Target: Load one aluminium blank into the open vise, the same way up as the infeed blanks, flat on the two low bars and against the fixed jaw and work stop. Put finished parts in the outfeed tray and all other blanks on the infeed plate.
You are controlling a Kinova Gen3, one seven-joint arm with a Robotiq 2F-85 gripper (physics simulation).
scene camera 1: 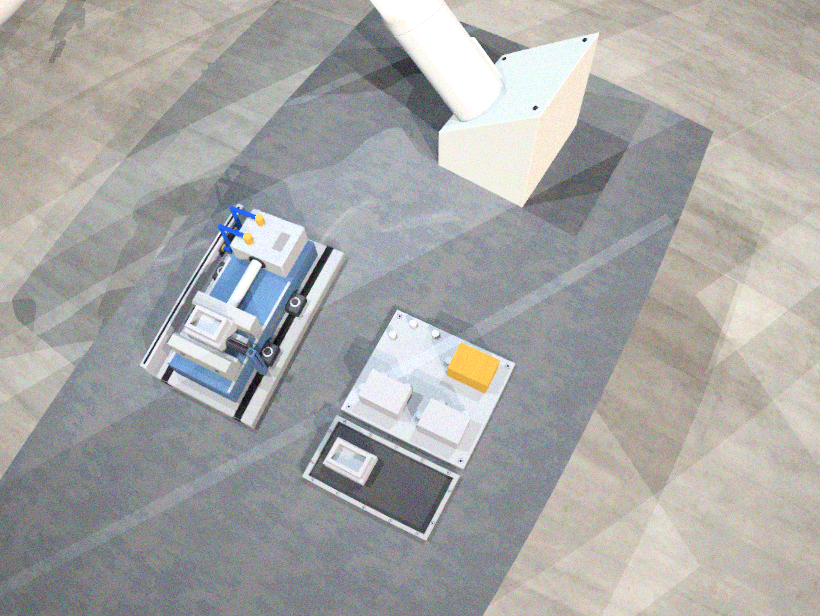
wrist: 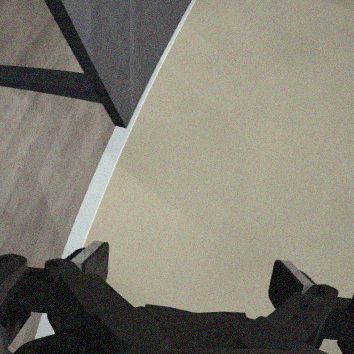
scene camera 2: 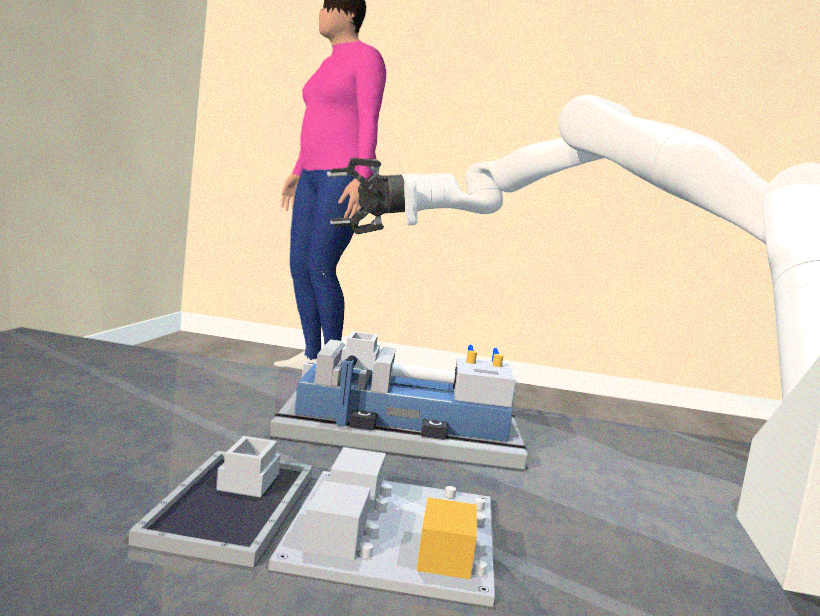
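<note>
The vise (scene camera 1: 268,291) (scene camera 2: 450,405) holds a pale part (scene camera 1: 200,335) (scene camera 2: 363,345) between its jaws, pocket facing up; whether both jaws touch it is unclear, and its seat is hidden. A similar pocketed part (scene camera 1: 346,469) (scene camera 2: 239,476) stands in one corner of the outfeed tray (scene camera 1: 410,493) (scene camera 2: 205,517). Two plain grey blanks, one (scene camera 1: 385,392) (scene camera 2: 357,467) nearer the vise and one (scene camera 1: 442,424) (scene camera 2: 334,523) farther, stand on the infeed plate (scene camera 1: 424,351) (scene camera 2: 397,571). My gripper (scene camera 2: 332,197) (wrist: 190,270) is open and empty, high above the vise in the second scene view, fingers pointing sideways.
An orange block (scene camera 1: 472,368) (scene camera 2: 448,537) stands on the infeed plate among short white pegs. A blue bracket (scene camera 1: 257,361) (scene camera 2: 345,394) rises at the vise's side. Two blue and orange fittings top its end housing. A person (scene camera 2: 341,112) stands behind the vise and gripper.
</note>
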